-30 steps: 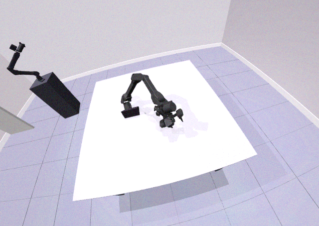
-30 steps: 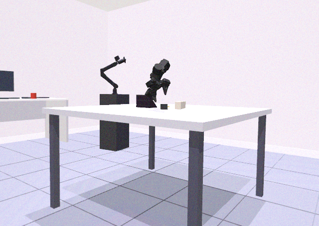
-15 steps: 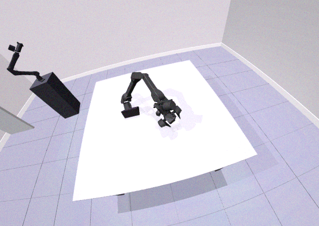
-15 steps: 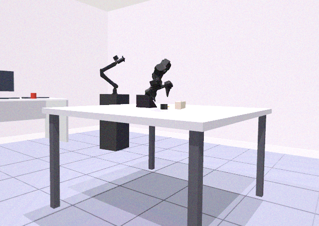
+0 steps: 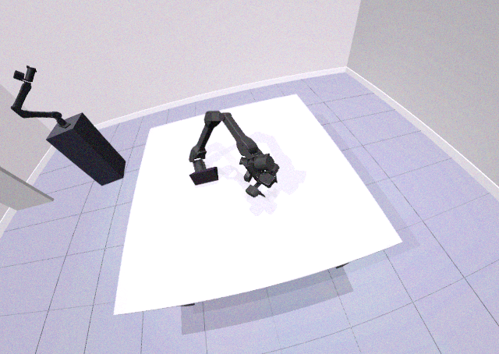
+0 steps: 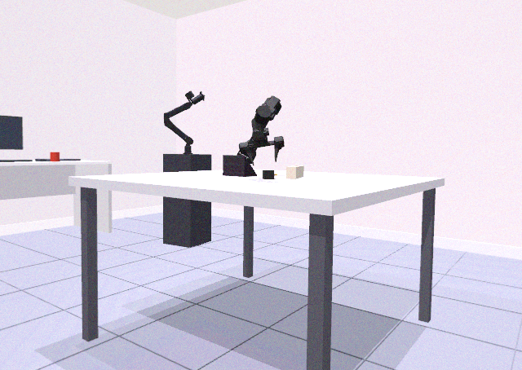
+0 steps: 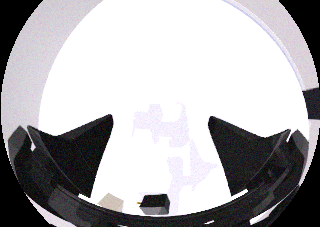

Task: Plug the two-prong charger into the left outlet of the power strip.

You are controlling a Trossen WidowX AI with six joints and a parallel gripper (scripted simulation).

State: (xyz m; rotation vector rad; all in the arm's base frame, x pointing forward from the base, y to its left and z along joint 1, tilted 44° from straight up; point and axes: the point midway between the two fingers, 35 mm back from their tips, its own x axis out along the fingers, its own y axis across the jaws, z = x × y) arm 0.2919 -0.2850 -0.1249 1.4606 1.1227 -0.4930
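The dark charger is 170 mm to the left of my gripper tip, 60 mm below it and 60 mm behind it.
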